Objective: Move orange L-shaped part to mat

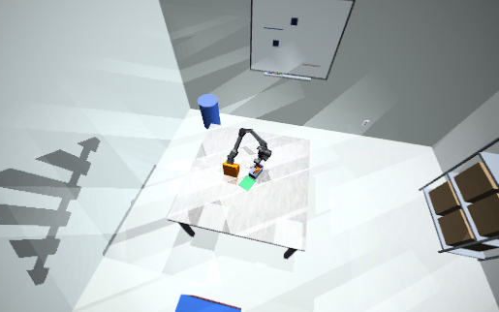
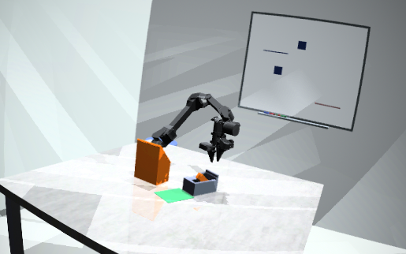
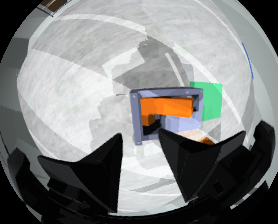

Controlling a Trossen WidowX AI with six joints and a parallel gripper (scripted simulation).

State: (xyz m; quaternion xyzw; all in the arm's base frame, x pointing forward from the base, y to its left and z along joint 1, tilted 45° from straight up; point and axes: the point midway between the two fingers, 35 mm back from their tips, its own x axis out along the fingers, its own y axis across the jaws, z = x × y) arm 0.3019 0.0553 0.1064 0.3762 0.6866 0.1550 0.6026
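Right now my gripper tip is 20 mm past the orange L-shaped part, 40 mm to the left of it and 110 mm above it. Round my gripper tip: tray 30 mm behind, 60 mm to the right, 160 mm below; green mat 80 mm behind, 210 mm to the right, 160 mm below.
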